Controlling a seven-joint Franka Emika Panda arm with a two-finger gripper.
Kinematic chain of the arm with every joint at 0, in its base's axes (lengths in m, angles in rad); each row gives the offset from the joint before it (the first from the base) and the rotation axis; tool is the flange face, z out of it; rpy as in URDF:
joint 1: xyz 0 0 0.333 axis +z
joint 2: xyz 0 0 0 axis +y
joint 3: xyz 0 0 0.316 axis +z
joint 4: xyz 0.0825 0 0 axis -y
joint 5: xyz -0.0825 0 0.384 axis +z
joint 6: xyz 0 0 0 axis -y
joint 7: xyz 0.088 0 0 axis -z
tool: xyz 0 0 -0.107 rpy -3.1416 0 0
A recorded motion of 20 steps. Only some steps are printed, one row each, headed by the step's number.
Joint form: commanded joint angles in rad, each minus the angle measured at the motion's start. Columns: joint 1, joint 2, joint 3, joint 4, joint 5, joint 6, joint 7.
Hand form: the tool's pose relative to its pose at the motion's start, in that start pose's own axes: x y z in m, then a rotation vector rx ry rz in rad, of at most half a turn. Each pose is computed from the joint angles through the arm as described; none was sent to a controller.
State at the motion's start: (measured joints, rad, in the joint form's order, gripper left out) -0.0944 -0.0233 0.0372 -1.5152 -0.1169 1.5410 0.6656
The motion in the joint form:
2: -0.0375 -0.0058 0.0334 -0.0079 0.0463 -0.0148 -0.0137
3: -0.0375 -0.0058 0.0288 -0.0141 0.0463 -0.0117 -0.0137
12: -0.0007 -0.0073 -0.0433 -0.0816 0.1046 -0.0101 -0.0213
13: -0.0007 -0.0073 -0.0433 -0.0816 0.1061 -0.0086 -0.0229
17: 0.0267 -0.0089 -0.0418 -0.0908 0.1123 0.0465 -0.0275
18: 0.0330 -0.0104 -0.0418 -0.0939 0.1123 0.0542 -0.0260
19: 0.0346 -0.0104 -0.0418 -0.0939 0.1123 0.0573 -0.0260
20: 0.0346 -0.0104 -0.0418 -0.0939 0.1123 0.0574 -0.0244
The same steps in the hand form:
2: -0.0048 -0.0005 0.0019 0.0249 -0.0412 -0.0116
3: -0.0033 0.0011 0.0048 0.0227 -0.0439 -0.0075
12: 0.0003 0.0105 0.0369 0.0303 -0.1331 0.0142
13: 0.0004 0.0103 0.0368 0.0325 -0.1327 0.0127
17: -0.0050 -0.0059 0.0338 0.0676 -0.0972 -0.0181
18: -0.0069 -0.0088 0.0334 0.0716 -0.0922 -0.0225
19: -0.0071 -0.0097 0.0330 0.0736 -0.0897 -0.0240
20: -0.0071 -0.0097 0.0330 0.0736 -0.0897 -0.0224

